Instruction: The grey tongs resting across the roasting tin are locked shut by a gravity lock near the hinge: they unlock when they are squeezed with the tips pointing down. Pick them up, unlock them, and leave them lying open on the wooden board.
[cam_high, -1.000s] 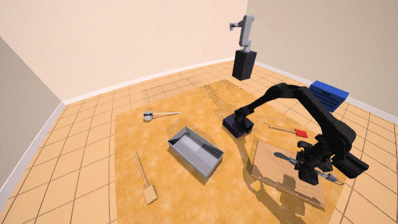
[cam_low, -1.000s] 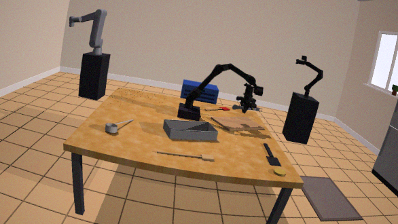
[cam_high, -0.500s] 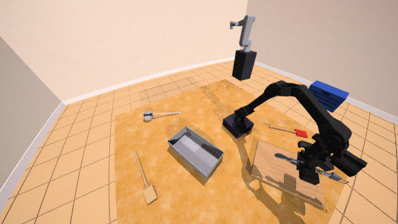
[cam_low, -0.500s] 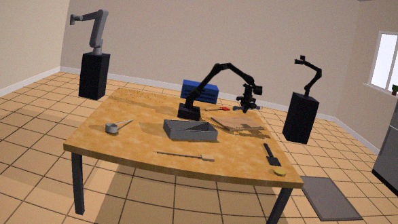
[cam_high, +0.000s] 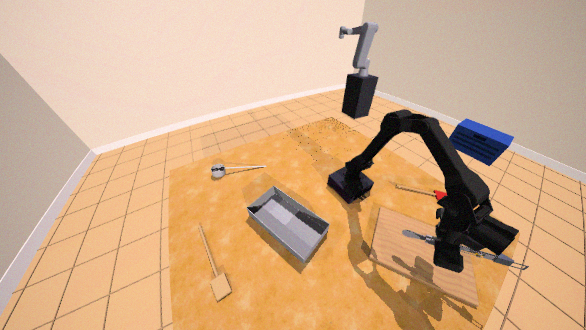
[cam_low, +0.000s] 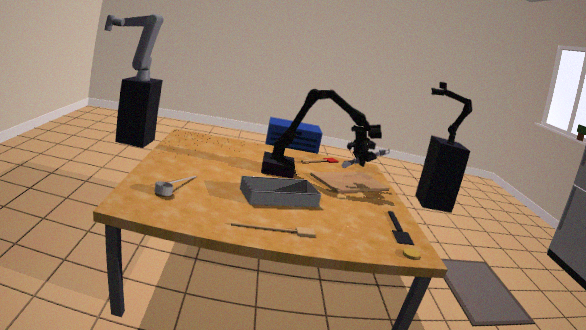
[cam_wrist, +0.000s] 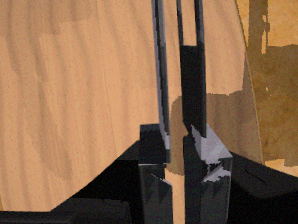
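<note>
Right now my gripper tip is 10 cm above the wooden board, 3 cm to the left of it and 3 cm past it. Also, from my gripper tip: grey roasting tin (38 cm to the right, 38 cm ahead, 8 cm below); black spatula (48 cm ahead, 14 cm to the left, 10 cm below); red spatula (32 cm behind, 17 cm to the right, 10 cm below).
</note>
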